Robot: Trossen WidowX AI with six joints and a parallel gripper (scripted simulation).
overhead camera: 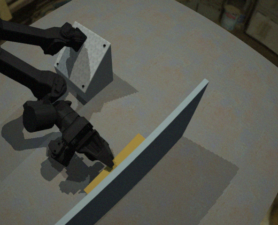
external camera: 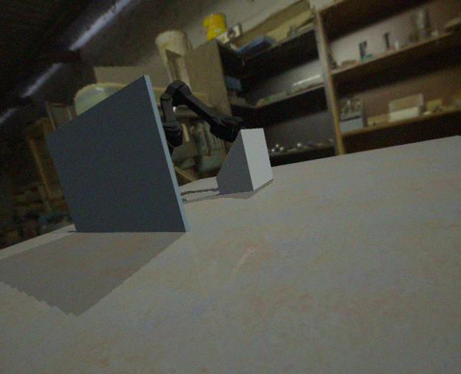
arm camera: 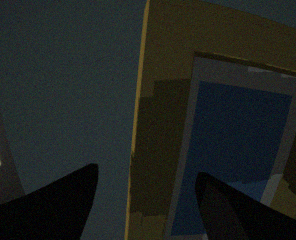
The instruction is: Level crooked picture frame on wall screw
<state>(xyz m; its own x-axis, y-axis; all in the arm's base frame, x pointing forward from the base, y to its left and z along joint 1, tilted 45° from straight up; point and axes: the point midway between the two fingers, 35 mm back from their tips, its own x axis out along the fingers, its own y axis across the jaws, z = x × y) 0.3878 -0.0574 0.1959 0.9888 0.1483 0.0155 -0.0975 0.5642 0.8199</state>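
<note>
Now: the picture frame 10 mm ahead of my gripper tip, 10 mm to the left of it and 50 mm below it. From my gripper tip the other things lie so: panel (20 mm ahead, 20 mm to the left, 60 mm below).
</note>
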